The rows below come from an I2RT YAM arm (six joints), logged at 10 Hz.
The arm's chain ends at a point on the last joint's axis. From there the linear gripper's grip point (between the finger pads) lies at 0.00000 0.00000 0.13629 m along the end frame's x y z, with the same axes.
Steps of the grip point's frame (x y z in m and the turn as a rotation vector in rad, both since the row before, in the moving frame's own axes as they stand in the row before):
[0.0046 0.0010 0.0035 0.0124 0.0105 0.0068]
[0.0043 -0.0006 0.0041 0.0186 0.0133 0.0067]
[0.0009 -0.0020 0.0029 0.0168 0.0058 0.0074]
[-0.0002 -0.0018 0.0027 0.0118 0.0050 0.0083]
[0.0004 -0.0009 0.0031 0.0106 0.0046 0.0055]
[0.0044 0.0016 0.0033 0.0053 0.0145 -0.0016]
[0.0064 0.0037 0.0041 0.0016 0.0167 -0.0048]
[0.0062 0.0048 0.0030 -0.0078 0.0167 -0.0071]
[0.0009 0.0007 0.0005 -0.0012 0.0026 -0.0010]
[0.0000 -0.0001 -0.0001 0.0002 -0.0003 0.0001]
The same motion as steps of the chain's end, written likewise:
[0.0032 0.0027 0.0035 0.0124 0.0105 0.0068]
[0.0025 0.0019 0.0041 0.0186 0.0133 0.0067]
[0.0001 0.0003 0.0029 0.0168 0.0058 0.0074]
[-0.0009 -0.0002 0.0027 0.0118 0.0050 0.0083]
[-0.0002 0.0005 0.0031 0.0106 0.0046 0.0055]
[0.0024 0.0023 0.0033 0.0053 0.0145 -0.0016]
[0.0041 0.0039 0.0041 0.0016 0.0167 -0.0048]
[0.0039 0.0037 0.0030 -0.0078 0.0167 -0.0071]
[0.0005 0.0005 0.0005 -0.0012 0.0026 -0.0010]
[0.0000 -0.0001 -0.0001 0.0002 -0.0003 0.0001]

